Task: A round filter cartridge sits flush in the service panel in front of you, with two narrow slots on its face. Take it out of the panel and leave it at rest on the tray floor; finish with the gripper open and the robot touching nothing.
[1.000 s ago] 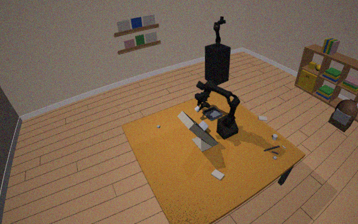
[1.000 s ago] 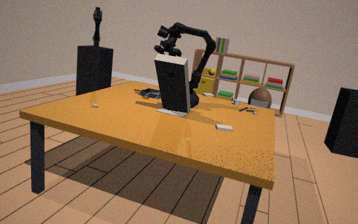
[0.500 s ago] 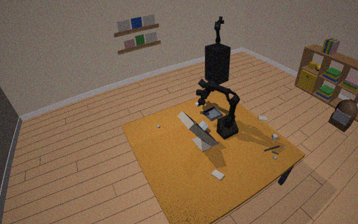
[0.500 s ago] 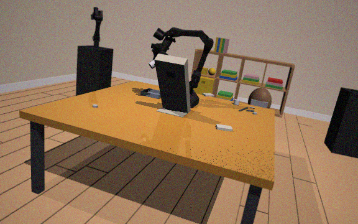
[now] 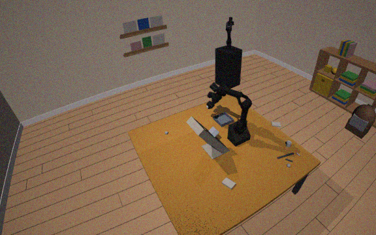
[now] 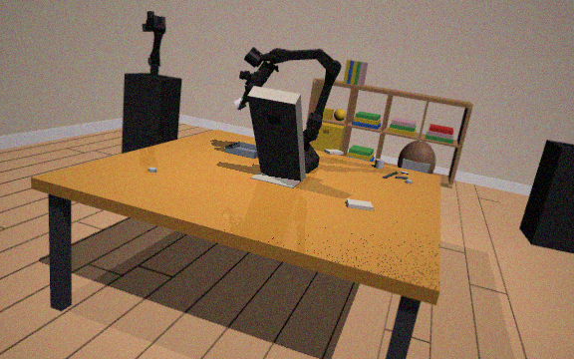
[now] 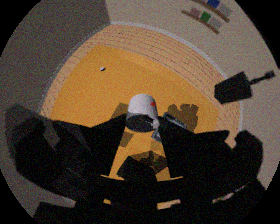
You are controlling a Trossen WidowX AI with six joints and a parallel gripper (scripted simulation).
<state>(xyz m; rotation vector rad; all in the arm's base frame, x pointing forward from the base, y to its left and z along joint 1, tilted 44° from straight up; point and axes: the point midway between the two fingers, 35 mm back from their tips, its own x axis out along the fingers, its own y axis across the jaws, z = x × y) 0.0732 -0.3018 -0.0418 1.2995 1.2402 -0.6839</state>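
Right now my gripper tip is 18 cm past the tray, 1 cm to the left of it and 25 cm above it. The rest, counted from my gripper tip: round filter cartridge right at my gripper tip; then grey service panel 21 cm ahead, 24 cm to the left, 9 cm below.
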